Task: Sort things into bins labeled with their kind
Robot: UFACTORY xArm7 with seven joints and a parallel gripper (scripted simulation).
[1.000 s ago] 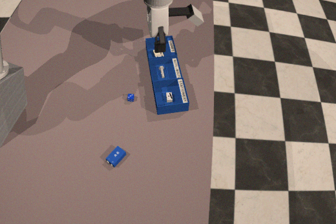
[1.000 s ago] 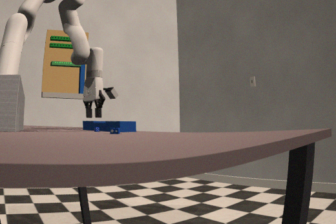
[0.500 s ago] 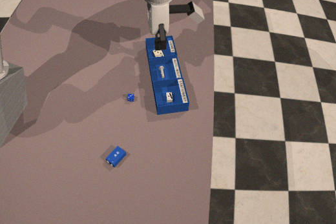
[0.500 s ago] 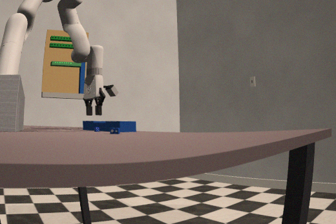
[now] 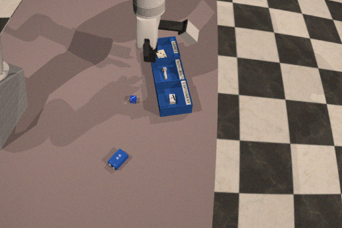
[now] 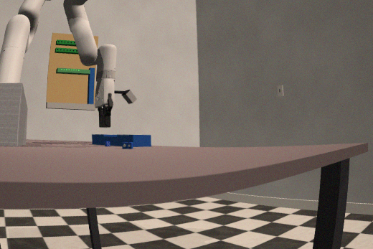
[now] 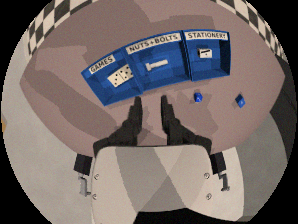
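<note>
Right now the blue die is 110 mm to the right of my hand, 80 mm below it and 40 mm behind it. Round my hand: blue three-part bin: 70 mm below, 50 mm ahead, 20 mm to the right; then bolt: 70 mm below, 40 mm ahead, 10 mm to the right; then cream domino: 70 mm below, 50 mm to the left, 30 mm ahead.
</note>
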